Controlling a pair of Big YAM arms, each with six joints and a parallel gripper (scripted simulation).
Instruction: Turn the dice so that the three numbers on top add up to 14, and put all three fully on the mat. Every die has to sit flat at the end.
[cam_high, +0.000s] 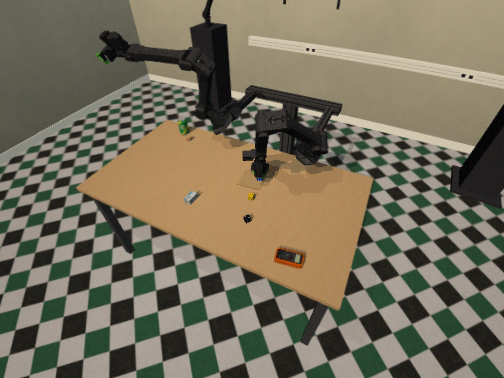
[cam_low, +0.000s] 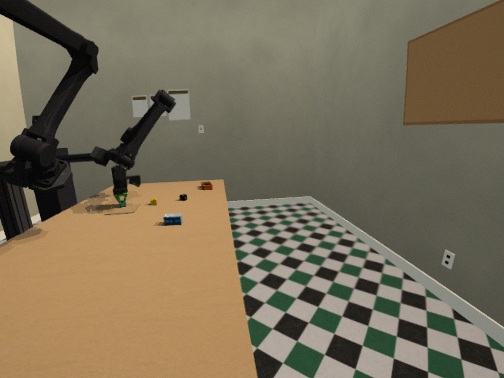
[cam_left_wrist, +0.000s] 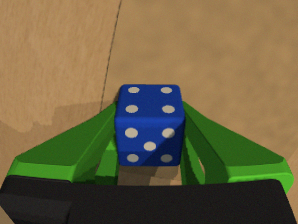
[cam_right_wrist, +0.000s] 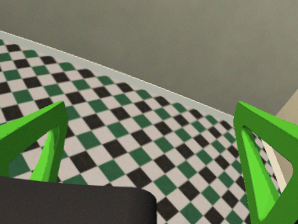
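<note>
My left gripper is now right at the blue die. Round my left hand: black die (30 cm ahead, 10 cm to the left); tan mat (4 cm to the right, 2 cm ahead, 1 cm below); yellow die (16 cm ahead, 3 cm to the left).
</note>
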